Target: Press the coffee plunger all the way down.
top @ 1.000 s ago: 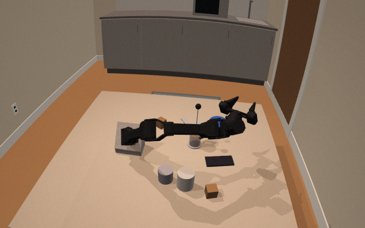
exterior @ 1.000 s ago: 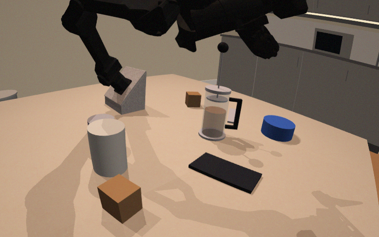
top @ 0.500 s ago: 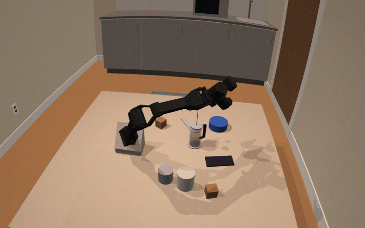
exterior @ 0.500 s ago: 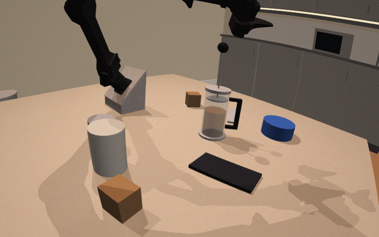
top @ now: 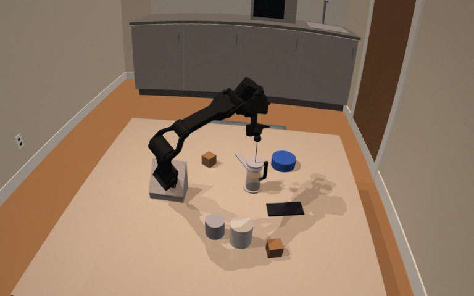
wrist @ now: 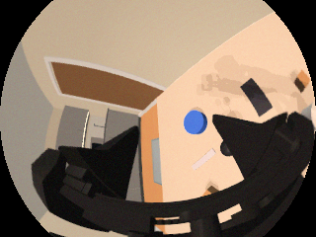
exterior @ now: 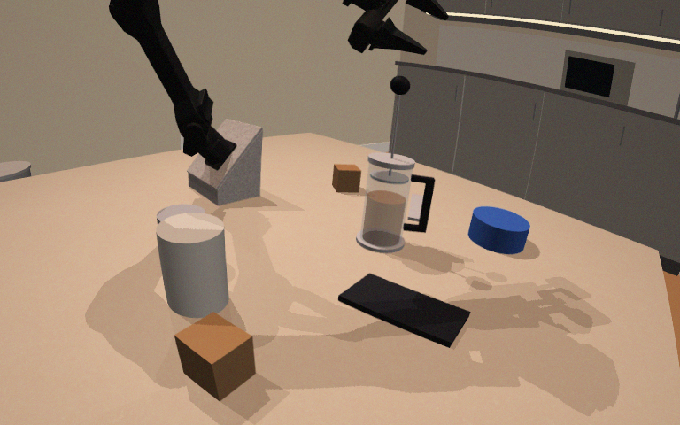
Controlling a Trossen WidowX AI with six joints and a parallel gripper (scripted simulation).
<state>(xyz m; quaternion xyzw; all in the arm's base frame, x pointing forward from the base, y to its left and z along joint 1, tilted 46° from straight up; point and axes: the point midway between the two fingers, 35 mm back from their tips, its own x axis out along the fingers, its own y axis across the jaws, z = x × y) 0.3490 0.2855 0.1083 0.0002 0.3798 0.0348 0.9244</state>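
The glass coffee press is 30 mm behind my gripper tip, 20 mm to the right of it and 220 mm below it. Round my gripper tip: blue disc 100 mm ahead, 160 mm to the left, 320 mm below.
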